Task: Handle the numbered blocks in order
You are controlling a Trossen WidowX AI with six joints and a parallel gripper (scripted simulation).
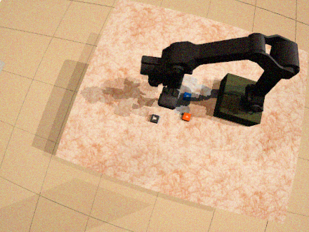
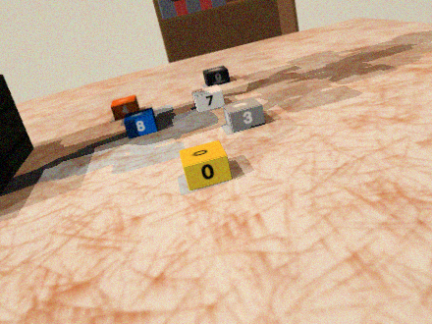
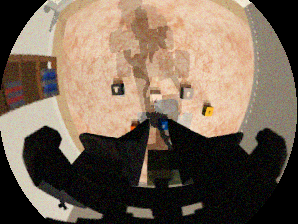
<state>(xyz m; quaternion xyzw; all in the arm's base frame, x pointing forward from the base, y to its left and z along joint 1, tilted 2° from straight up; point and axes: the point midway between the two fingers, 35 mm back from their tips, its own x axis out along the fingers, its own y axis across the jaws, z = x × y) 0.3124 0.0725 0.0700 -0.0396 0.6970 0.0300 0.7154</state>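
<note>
Now: the blue block 70 mm behind my gripper tip, 40 mm to the right of it and 110 mm below it. Also, from my gripper tip: white block (10 mm ahead, 110 mm below); then grey block (40 mm ahead, 90 mm to the right, 110 mm below); then orange block (100 mm behind, 50 mm to the left, 110 mm below).
</note>
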